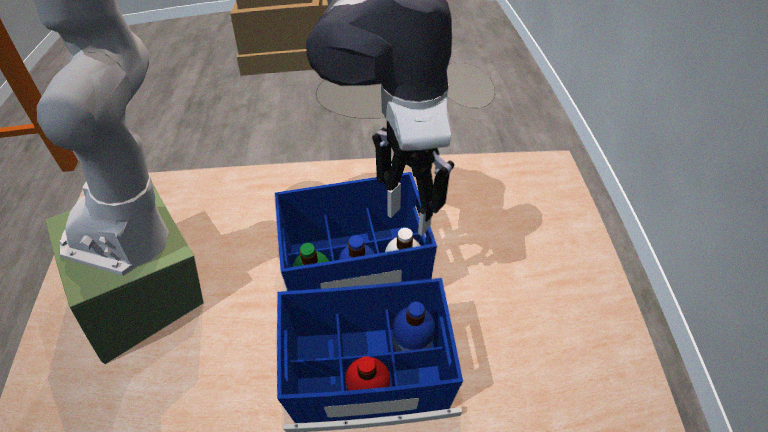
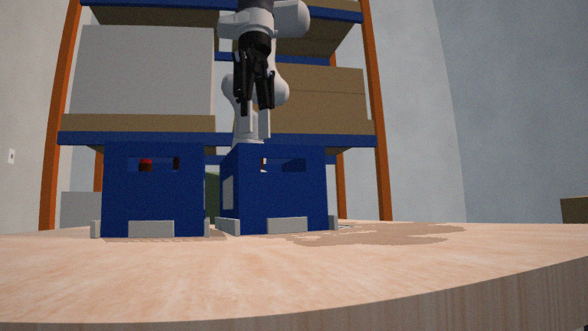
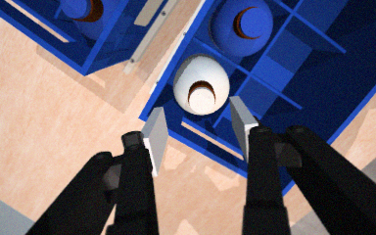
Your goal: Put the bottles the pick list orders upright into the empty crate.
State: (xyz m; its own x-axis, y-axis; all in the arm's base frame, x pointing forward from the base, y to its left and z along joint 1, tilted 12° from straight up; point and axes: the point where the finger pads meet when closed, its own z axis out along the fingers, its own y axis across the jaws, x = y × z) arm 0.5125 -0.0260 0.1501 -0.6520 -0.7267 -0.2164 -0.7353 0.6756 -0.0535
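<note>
Now: the white bottle 14 cm below my hand. From my hand the other things lie so: red bottle: 24 cm to the right, 14 cm below, 9 cm behind; green-labelled bottle: 18 cm behind, 14 cm below, 2 cm to the right; blue bottle: 15 cm to the right, 14 cm below.
</note>
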